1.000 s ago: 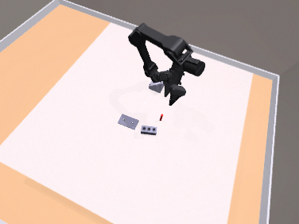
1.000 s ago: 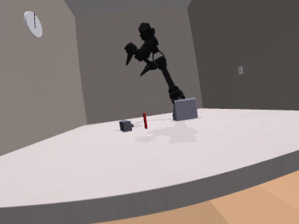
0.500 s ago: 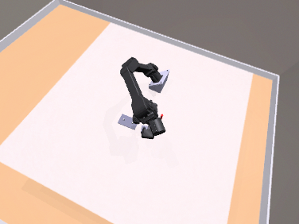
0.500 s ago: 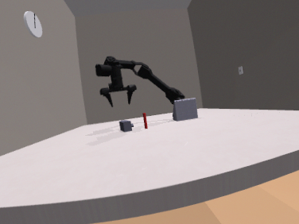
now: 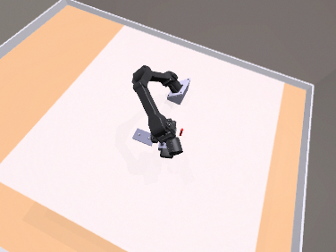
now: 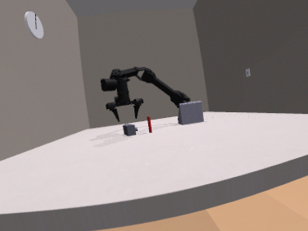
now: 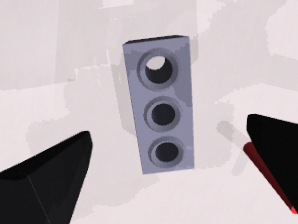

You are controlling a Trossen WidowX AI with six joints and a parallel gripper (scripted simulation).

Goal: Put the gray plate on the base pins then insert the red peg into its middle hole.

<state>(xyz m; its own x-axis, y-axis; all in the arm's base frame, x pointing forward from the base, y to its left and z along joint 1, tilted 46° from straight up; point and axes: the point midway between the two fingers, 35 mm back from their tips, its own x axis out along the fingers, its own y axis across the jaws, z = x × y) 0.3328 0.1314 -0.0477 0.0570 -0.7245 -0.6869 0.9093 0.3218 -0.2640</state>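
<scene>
My gripper tip is 40 mm above the gray plate. From my gripper tip the other things lie so: red peg (110 mm behind, 30 mm to the left, 30 mm below); gray base (10 mm ahead, 140 mm to the right, 70 mm below).
</scene>
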